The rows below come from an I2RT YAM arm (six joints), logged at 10 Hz.
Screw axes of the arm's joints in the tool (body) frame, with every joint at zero. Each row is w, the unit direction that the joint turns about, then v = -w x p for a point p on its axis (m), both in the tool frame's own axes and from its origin. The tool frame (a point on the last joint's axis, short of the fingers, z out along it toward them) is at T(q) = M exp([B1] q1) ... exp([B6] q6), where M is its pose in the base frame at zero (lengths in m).
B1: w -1 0 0 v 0.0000 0.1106 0.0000
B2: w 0 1 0 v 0.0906 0.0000 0.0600
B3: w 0 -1 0 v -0.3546 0.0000 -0.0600
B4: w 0 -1 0 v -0.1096 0.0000 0.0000
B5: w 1 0 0 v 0.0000 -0.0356 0.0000
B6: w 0 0 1 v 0.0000 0.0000 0.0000
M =
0 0 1 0.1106
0 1 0 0.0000
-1 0 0 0.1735
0 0 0 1
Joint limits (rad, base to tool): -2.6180..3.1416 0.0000..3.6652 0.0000..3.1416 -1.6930..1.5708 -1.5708..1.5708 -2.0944..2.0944
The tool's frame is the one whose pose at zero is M.
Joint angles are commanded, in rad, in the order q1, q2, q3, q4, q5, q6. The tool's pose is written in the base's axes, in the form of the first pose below.
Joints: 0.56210 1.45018 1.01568 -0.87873 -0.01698 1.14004
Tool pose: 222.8 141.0 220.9 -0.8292 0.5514 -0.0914 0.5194 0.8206 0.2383
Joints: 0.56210 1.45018 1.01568 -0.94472 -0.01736 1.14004
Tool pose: 216.8 137.3 219.3 -0.8336 0.5487 -0.0640 0.5311 0.8279 0.1801
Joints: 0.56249 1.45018 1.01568 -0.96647 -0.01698 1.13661
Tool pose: 214.8 136.1 218.9 -0.8367 0.5448 -0.0559 0.5311 0.8320 0.1604
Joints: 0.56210 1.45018 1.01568 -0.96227 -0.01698 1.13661
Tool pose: 215.2 136.3 218.9 -0.8363 0.5453 -0.0577 0.5308 0.8314 0.1641
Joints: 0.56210 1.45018 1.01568 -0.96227 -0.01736 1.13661
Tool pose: 215.2 136.3 218.9 -0.8363 0.5452 -0.0573 0.5308 0.8314 0.1643
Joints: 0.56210 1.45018 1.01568 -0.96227 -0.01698 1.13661
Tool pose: 215.2 136.3 218.9 -0.8363 0.5453 -0.0577 0.5308 0.8314 0.1641
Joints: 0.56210 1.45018 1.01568 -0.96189 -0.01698 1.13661
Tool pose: 215.2 136.3 218.9 -0.8363 0.5453 -0.0578 0.5308 0.8314 0.1645
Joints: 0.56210 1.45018 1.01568 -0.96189 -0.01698 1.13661
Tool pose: 215.2 136.3 218.9 -0.8363 0.5453 -0.0578 0.5308 0.8314 0.1645
